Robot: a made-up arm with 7 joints. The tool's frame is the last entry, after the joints.
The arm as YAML. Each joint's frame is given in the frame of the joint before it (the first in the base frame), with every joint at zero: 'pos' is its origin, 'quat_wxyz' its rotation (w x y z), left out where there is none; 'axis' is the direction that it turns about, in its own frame. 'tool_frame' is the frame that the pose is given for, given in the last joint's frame.
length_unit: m
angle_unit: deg
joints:
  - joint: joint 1
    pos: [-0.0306, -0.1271, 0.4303]
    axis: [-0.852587, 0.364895, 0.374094]
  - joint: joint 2
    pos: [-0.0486, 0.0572, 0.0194]
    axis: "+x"
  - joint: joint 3
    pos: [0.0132, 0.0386, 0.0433]
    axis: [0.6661, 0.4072, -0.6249]
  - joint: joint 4
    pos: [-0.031, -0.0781, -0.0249]
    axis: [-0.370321, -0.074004, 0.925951]
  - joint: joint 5
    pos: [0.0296, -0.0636, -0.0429]
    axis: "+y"
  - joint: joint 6
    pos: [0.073, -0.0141, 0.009]
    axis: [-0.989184, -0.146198, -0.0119]
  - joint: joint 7
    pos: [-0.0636, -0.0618, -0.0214]
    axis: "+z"
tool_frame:
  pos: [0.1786, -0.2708, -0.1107]
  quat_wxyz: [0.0, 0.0, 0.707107, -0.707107]
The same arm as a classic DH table. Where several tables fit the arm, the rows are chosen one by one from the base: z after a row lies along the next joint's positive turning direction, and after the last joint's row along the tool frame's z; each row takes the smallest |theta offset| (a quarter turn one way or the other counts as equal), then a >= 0, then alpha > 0; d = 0 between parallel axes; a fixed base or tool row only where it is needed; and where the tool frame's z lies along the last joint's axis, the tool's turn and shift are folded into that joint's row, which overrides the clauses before.
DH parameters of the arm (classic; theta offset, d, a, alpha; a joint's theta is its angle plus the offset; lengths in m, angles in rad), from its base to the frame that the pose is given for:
base (fixed): 1.1664 0.4391 -0.1289 -1.1874
joint 1: 0.8525 0.0794 0.0274 2.5917
joint 2: 1.3505 0.066 0.056 0.8418
joint 3: -1.0281 -0.1764 -0.0334 -2.5971
joint 4: 0.8422 -0.1902 -0.0116 1.6449
joint 5: -1.2024 -0.0923 -0.0081 -1.7175
joint 6: 1.569 -0.0019 0.0518 -1.5827
joint 7: 1.4241 -0.1312 0.1786 1.5708
tool (fixed): 3.1416 0.2708 0 0

